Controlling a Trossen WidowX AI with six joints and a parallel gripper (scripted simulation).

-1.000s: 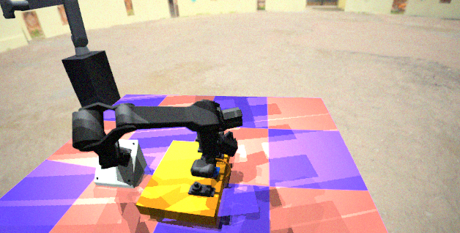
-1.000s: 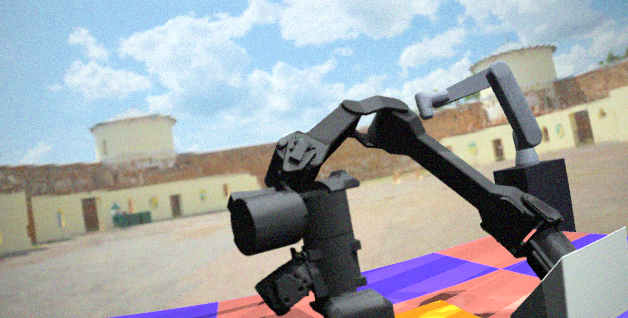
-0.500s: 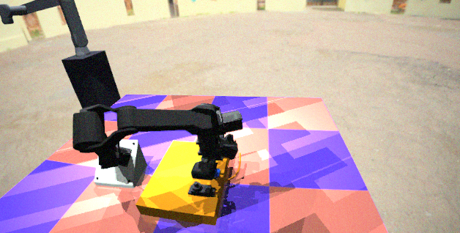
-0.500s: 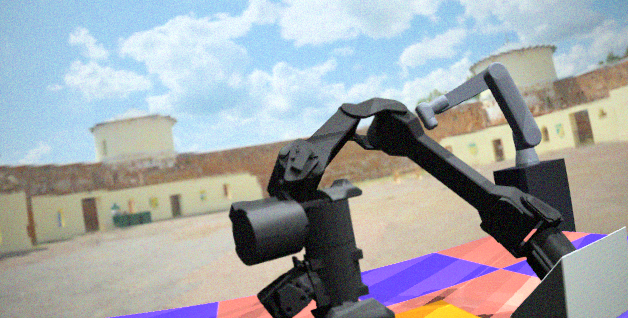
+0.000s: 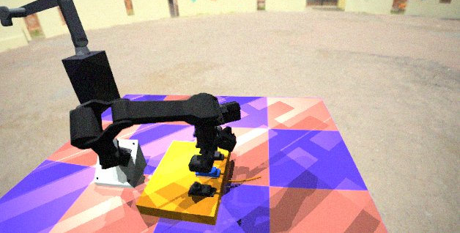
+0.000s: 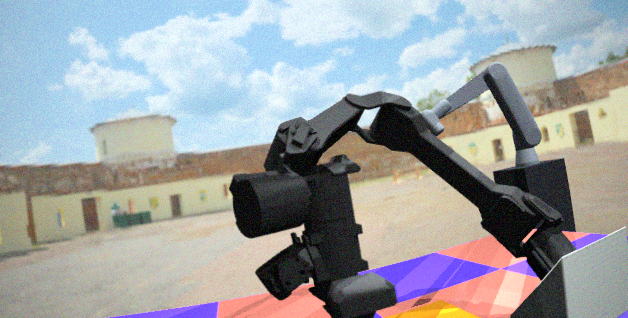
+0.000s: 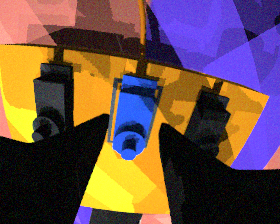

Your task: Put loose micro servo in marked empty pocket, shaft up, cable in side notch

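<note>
The yellow deck is 12 cm behind my gripper tip and 6 cm below it.
</note>
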